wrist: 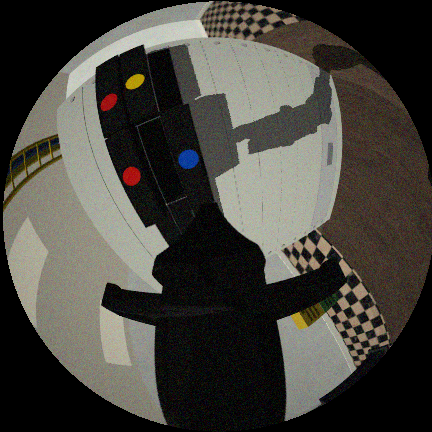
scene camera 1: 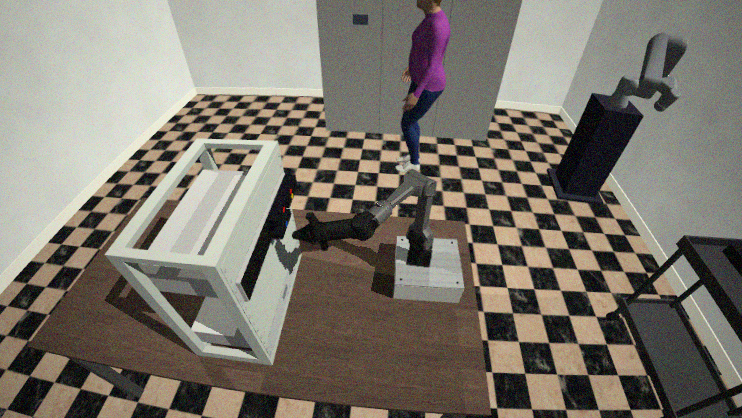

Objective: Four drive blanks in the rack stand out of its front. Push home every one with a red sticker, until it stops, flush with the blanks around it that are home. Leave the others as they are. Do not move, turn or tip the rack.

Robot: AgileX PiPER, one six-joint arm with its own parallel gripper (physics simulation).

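Observation:
The pale rack (scene camera 1: 244,228) (wrist: 280,200) stands upright on the table, black drive blanks in its front. In the wrist view, an upper blank with a red sticker (wrist: 109,102) sits beside one with a yellow sticker (wrist: 135,81). Lower are another with a red sticker (wrist: 131,176) and one with a blue sticker (wrist: 188,159), a darker face between them. The blue and yellow ones stand out; how far the red ones do is hard to tell. My gripper (scene camera 1: 294,235) (wrist: 210,212) is shut and empty, its tip just in front of the rack, hiding part of the lower blanks.
The brown table (scene camera 1: 373,353) carries the arm's pale base block (scene camera 1: 428,291). A person in purple (scene camera 1: 430,51) stands beyond the table near a grey cabinet (scene camera 1: 350,77). Another arm stands on a dark pedestal (scene camera 1: 594,147) at the right. A dark cart (scene camera 1: 690,239) is at the lower right.

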